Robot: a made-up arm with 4 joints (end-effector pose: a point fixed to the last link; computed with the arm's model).
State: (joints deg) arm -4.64 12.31 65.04 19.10
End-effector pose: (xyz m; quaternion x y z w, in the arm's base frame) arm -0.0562 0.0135 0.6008 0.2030 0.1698 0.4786 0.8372
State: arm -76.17 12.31 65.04 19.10
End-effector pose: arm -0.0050 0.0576 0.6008 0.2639 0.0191 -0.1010 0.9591
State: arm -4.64 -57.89 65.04 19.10
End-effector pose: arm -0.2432 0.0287 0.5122 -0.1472 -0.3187 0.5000 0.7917
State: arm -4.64 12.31 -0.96 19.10
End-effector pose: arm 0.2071 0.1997 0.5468 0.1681 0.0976 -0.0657 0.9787
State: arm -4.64 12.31 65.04 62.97
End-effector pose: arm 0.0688 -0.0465 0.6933 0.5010 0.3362 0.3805 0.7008
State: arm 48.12 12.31 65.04 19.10
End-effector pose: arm -0.0448 -0.0366 0.6008 0.1064 0.2423 0.8007 0.5374
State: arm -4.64 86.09 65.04 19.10
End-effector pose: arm 0.0918 0.0015 0.4432 0.4893 0.6134 0.2696 0.5582
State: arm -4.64 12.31 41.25 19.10
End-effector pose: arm 0.0121 0.1159 0.5878 0.1978 0.1492 0.2916 0.9239
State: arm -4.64 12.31 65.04 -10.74
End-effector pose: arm -0.0942 0.0234 0.4928 -0.0194 0.0408 0.5062 0.8613
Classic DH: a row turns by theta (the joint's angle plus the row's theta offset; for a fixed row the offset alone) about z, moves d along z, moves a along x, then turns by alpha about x. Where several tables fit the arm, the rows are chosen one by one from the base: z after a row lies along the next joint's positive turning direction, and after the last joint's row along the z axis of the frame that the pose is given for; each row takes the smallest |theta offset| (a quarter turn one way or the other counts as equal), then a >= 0, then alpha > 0; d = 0 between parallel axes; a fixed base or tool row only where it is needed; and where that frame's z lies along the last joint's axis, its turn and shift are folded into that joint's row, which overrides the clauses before.
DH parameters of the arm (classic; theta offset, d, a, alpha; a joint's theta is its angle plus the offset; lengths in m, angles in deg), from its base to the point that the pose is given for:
joint 1: 0 0.4231 -0.0879 -90
joint 2: 0 -0.0826 0.2781 90
joint 3: 90 0.0929 0.0925 90
joint 4: 0 -0.0377 0.2226 -90
tool (fixed): -90 0.0153 0 0

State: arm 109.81 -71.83 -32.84 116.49
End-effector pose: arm 0.1715 -0.2418 0.7357 -0.8315 -0.3297 -0.4250 0.1389
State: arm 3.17 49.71 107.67 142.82
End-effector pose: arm 0.3260 -0.0720 0.2730 -0.5941 -0.7901 0.0057 0.1508
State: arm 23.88 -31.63 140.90 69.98
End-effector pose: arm 0.0273 -0.2352 0.7949 -0.1173 0.4302 0.8629 0.2377
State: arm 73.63 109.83 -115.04 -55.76
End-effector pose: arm 0.0453 -0.3636 -0.0219 -0.9727 0.0404 -0.2086 0.0937
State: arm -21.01 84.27 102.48 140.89
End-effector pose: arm 0.1226 -0.1542 0.0731 -0.7273 -0.5623 0.1373 0.3688
